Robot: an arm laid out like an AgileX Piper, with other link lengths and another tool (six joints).
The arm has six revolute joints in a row. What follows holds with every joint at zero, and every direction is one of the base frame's. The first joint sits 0.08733 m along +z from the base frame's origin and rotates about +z. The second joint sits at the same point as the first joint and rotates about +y. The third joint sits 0.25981 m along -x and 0.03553 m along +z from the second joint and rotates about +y. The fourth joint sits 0.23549 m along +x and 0.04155 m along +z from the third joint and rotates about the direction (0.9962, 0, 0.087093). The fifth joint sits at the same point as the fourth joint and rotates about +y. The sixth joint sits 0.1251 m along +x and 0.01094 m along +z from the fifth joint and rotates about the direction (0.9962, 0, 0.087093). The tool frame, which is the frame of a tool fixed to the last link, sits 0.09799 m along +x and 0.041 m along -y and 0.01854 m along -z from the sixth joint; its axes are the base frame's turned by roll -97.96, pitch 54.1 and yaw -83.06 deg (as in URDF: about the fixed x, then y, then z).
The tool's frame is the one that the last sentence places.
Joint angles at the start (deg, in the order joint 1, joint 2, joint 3, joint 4, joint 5, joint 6):
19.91 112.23 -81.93 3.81 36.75 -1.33
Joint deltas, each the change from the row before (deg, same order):
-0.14 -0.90 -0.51 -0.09 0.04 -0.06
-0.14 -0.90 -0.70 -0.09 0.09 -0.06
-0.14 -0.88 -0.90 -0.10 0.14 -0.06
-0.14 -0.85 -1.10 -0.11 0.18 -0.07
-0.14 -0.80 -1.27 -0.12 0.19 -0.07
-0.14 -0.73 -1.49 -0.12 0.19 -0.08
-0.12 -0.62 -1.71 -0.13 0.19 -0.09
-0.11 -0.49 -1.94 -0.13 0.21 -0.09
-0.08 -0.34 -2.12 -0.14 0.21 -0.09
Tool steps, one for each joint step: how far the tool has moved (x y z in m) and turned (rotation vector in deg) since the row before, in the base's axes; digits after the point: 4 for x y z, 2 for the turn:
0.0036 -0.0001 0.0096 0.36 -1.33 -0.05
0.0041 0.0001 0.0107 0.41 -1.46 -0.05
0.0046 0.0002 0.0117 0.44 -1.59 -0.04
0.0050 0.0003 0.0128 0.46 -1.72 -0.03
0.0053 0.0003 0.0136 0.48 -1.83 -0.04
0.0057 0.0004 0.0146 0.51 -1.97 -0.03
0.0060 0.0006 0.0154 0.53 -2.09 -0.01
0.0062 0.0008 0.0160 0.54 -2.16 -0.01
0.0063 0.0010 0.0163 0.54 -2.20 0.02

